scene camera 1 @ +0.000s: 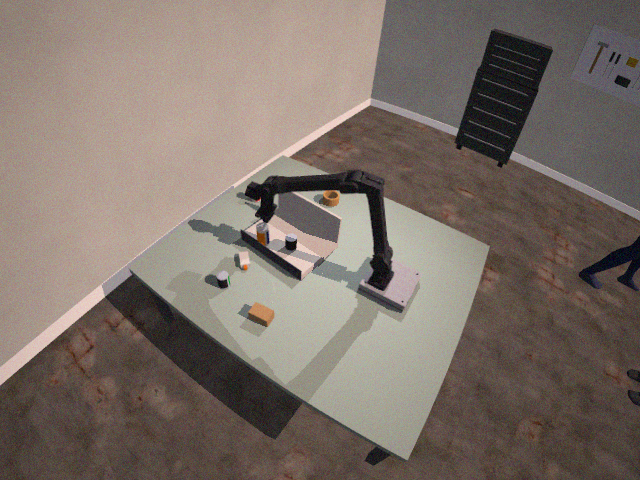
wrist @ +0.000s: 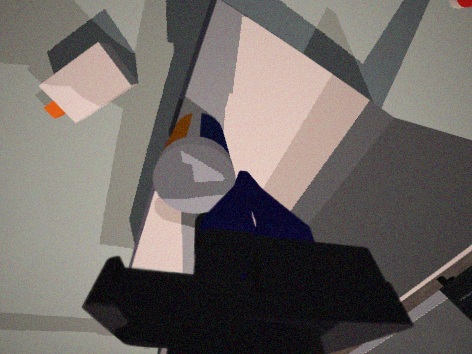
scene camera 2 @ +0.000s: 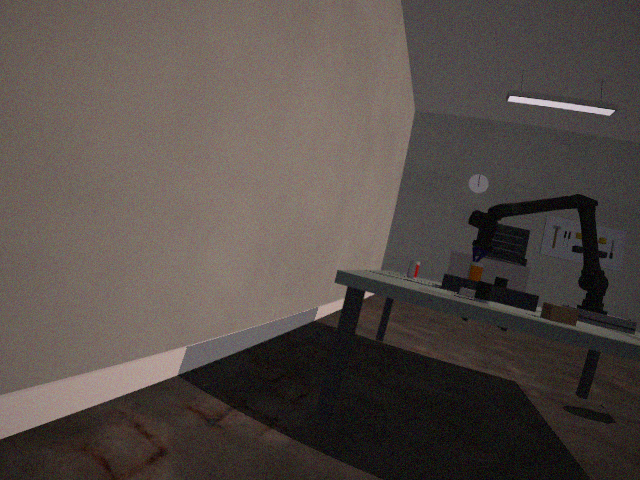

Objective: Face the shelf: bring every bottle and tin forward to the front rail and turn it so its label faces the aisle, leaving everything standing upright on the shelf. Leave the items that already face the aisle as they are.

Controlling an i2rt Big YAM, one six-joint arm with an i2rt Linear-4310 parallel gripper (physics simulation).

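Frame: origin at the arm's base, x ahead, y left, z up, level; metres.
Seen in the pictures: gripper, fingertip midpoint: point(scene camera 1: 265, 222) point(wrist: 241, 177) point(scene camera 2: 473, 263); arm's base, link origin: point(scene camera 1: 380, 278) point(scene camera 2: 591, 311).
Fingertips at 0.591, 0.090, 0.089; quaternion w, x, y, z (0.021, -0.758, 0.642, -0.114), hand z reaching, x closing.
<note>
Offsets run from my fingertips to a thing's middle, as dx, dy, dz. "*": to the spot under its first point.
An orange tin @[-0.010, +0.033, -0.050] point(scene camera 1: 262, 233) point(scene camera 2: 474, 271) point(wrist: 194, 175) with a dark blue label stands upright on the shelf tray @[-0.092, -0.071, -0.050] point(scene camera 1: 318, 250) point(wrist: 277, 88), right against the dark front rail @[-0.077, +0.071, -0.114] point(scene camera 1: 275, 257). My gripper point(scene camera 1: 265, 219) point(scene camera 2: 477, 254) point(wrist: 241, 177) is shut with nothing between its fingers. It hangs just above the tin, with its tips beside the rim of the tin's grey lid. A black tin @[-0.140, -0.021, -0.070] point(scene camera 1: 290, 242) stands upright further along the shelf, a little back from the rail. In the wrist view it is hidden.
A white carton point(scene camera 1: 244, 259) point(wrist: 90, 81) with an orange cap and a black tin @[-0.008, +0.323, -0.108] point(scene camera 1: 223, 279) with a green label stand on the table in front of the shelf. There is also a brown box @[-0.256, +0.358, -0.118] point(scene camera 1: 261, 314), a tape ring @[-0.088, -0.492, -0.118] point(scene camera 1: 330, 197) behind the shelf's back panel @[* -0.124, -0.201, -0.038] point(scene camera 1: 309, 216), and the arm's base point(scene camera 1: 391, 286).
</note>
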